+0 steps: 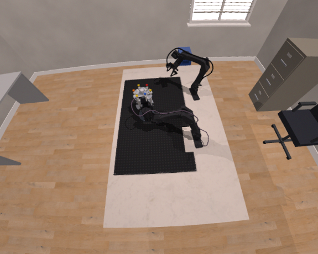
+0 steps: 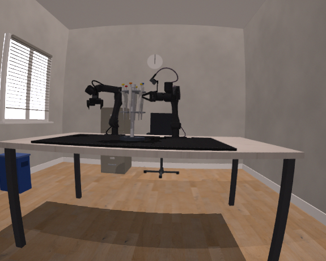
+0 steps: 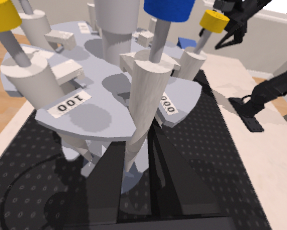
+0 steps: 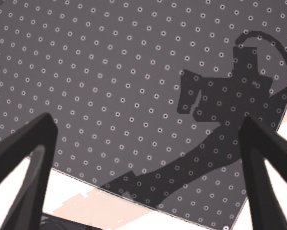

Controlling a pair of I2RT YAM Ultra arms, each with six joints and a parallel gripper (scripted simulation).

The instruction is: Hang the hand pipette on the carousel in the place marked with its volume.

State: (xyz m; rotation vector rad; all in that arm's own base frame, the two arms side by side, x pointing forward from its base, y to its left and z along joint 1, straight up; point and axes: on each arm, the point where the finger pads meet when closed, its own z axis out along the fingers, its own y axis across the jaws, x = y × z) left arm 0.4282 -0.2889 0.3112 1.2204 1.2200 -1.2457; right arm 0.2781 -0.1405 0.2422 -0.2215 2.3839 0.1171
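Right now the hand pipette is 10 mm ahead of my left hand, 10 mm to the right of it and 30 mm below it.
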